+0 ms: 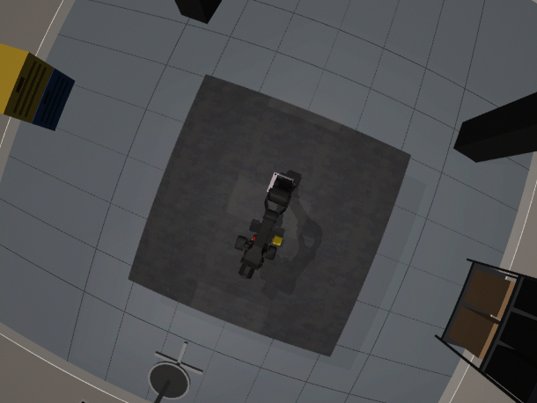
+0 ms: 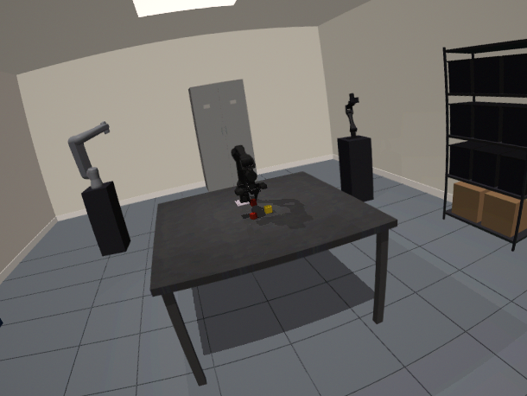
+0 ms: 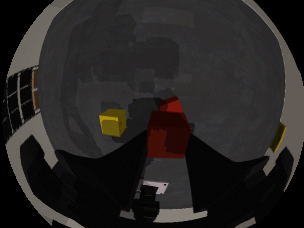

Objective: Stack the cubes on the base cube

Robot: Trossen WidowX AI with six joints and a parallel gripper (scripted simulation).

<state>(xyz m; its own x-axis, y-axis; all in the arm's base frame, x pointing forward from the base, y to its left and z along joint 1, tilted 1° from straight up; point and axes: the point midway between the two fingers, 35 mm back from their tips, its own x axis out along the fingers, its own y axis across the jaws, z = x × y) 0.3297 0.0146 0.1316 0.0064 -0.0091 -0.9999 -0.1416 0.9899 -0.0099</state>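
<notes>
My gripper tip is now 50 mm past the yellow base cube, 90 mm to the right of it and 80 mm above it.
</notes>
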